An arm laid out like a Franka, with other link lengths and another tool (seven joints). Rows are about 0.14 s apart.
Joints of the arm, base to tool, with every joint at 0 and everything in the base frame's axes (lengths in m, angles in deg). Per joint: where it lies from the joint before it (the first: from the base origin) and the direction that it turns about. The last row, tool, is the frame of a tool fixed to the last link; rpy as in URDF.
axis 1: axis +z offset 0 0 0.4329
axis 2: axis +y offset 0 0 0
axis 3: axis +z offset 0 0 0.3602
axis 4: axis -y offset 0.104 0 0
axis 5: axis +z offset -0.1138 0 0.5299
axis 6: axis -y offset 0 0 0
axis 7: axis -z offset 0.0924 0 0
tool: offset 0.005 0.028 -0.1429 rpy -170.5 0 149.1
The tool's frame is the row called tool.
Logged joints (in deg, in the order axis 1, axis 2, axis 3, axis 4, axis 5, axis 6, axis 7), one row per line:
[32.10 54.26 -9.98 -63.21 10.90 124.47 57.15]
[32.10 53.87 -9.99 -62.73 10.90 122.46 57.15]
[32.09 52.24 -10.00 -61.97 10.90 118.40 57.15]
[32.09 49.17 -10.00 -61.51 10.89 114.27 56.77]
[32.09 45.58 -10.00 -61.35 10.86 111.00 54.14]
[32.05 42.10 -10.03 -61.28 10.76 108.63 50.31]
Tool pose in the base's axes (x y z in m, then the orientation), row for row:
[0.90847 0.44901 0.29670 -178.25 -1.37 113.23]
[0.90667 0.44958 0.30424 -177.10 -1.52 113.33]
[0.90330 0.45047 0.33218 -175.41 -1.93 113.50]
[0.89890 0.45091 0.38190 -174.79 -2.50 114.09]
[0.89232 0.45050 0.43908 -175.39 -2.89 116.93]
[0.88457 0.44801 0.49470 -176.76 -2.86 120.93]
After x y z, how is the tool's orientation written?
As angles about the fixed x, y, z axes (roll, pitch, yaw), in degrees.
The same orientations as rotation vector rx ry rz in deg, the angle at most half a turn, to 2 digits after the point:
[-97.86 -148.55 1.10]
[-97.28 -148.01 2.45]
[-96.30 -147.10 4.27]
[-95.06 -146.95 4.60]
[-91.42 -149.32 3.70]
[-86.60 -153.11 2.16]

